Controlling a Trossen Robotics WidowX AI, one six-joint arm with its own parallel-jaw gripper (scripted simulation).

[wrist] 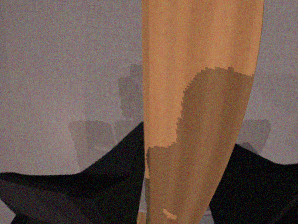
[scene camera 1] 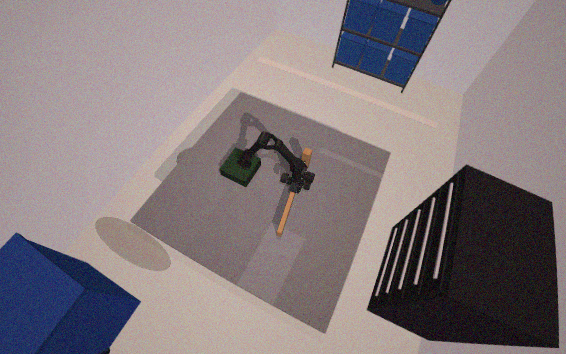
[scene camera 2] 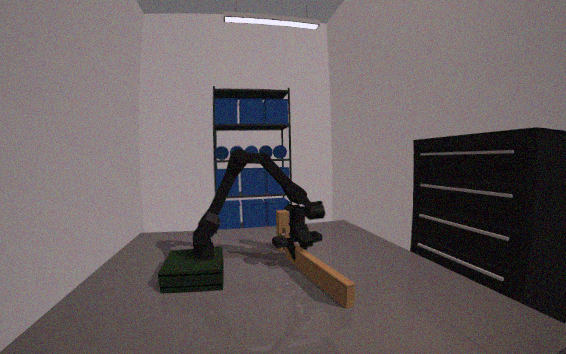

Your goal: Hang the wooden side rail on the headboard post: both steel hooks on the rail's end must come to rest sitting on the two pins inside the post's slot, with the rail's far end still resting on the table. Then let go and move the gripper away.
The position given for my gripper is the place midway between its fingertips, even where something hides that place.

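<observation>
I find my gripper (scene camera 2: 297,260) in scene camera 2, and the wrist view shows my gripper as well (wrist: 168,127). A wooden side rail (scene camera 2: 340,288) is here too, and I also see the wooden side rail (wrist: 199,70) in the wrist view.
</observation>
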